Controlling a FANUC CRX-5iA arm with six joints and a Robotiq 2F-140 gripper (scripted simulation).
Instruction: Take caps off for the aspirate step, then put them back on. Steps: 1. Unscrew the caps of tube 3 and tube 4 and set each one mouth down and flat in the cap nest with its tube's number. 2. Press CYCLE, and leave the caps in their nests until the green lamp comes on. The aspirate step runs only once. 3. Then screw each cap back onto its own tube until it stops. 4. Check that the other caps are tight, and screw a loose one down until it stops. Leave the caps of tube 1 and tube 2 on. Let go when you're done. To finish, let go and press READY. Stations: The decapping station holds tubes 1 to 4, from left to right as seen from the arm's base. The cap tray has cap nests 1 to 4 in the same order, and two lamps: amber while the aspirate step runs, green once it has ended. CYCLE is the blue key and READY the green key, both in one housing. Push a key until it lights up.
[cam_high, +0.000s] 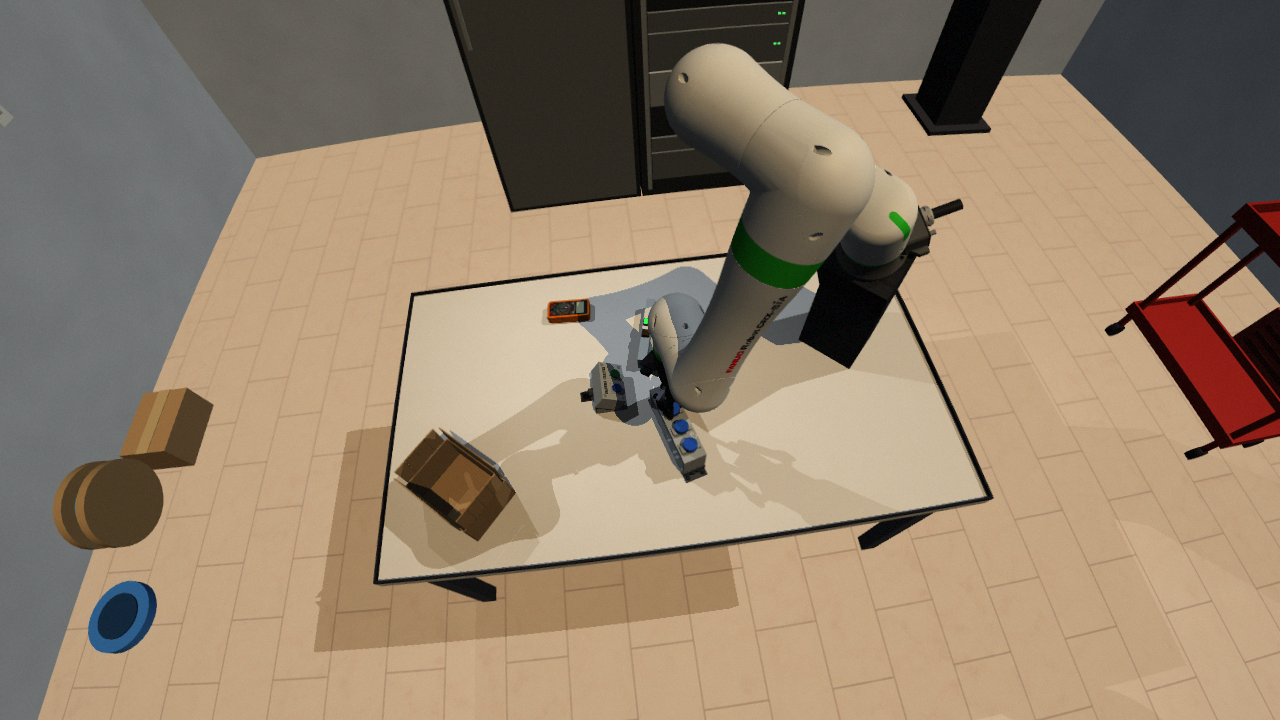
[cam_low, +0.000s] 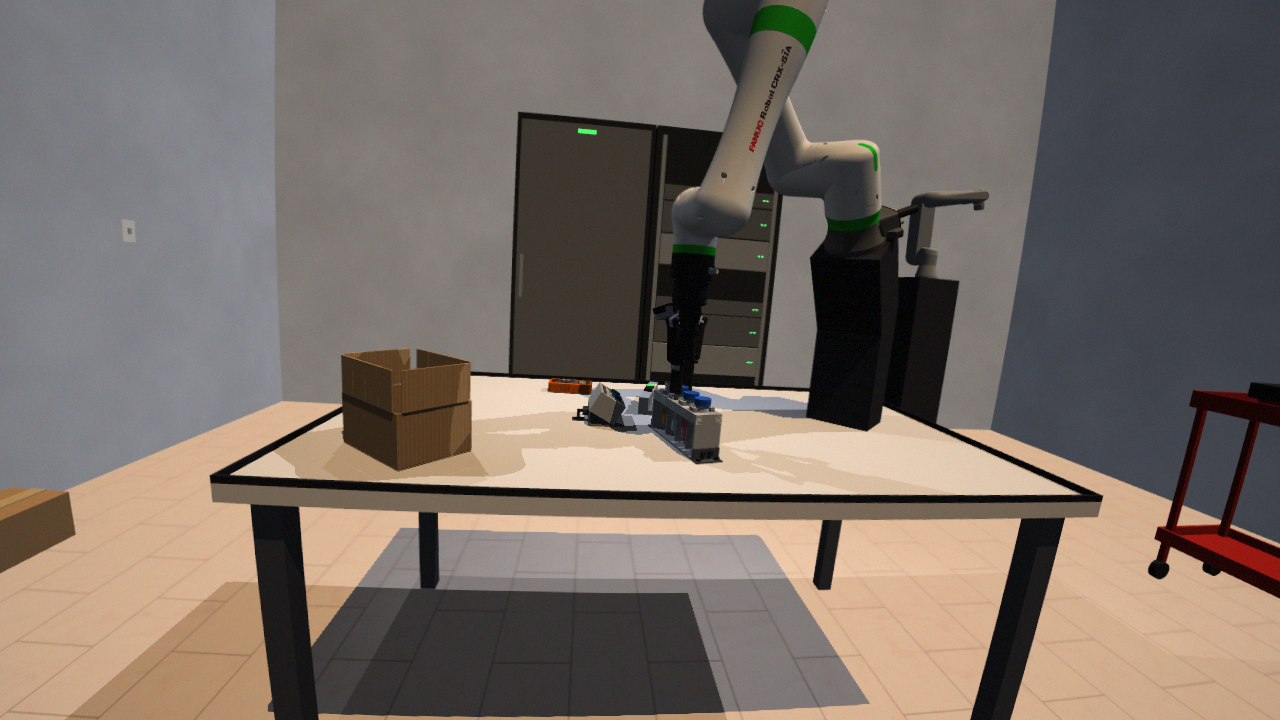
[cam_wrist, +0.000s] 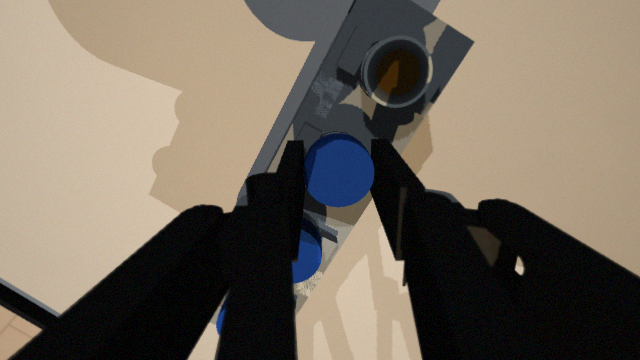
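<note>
My gripper is now 3 cm above the blue cap. Round my hand: blue cycle key (14 cm ahead, 11 cm to the right, 8 cm below); then key housing (16 cm ahead, 13 cm to the right, 9 cm below); then green ready key (15 cm to the right, 14 cm ahead, 8 cm below).
</note>
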